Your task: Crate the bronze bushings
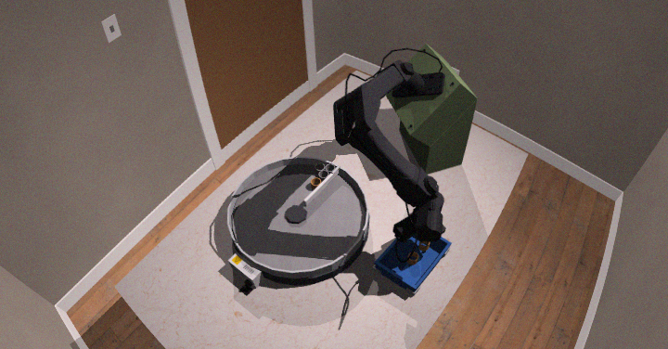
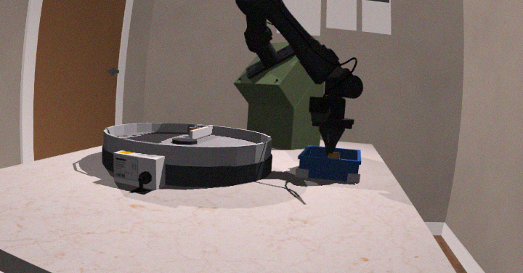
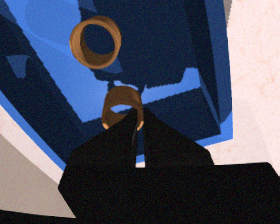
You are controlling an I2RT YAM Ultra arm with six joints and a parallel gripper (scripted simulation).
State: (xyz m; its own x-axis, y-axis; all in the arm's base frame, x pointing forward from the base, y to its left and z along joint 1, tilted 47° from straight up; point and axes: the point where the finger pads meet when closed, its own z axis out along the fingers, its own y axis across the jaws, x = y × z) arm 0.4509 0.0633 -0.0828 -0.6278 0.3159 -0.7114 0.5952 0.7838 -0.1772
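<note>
Right now the blue crate is 60 mm ahead of my hand, 20 mm below it and 10 mm to the right of it. The rest, counted from my hand: grey turntable 380 mm to the right, 20 mm ahead, 10 mm above.
</note>
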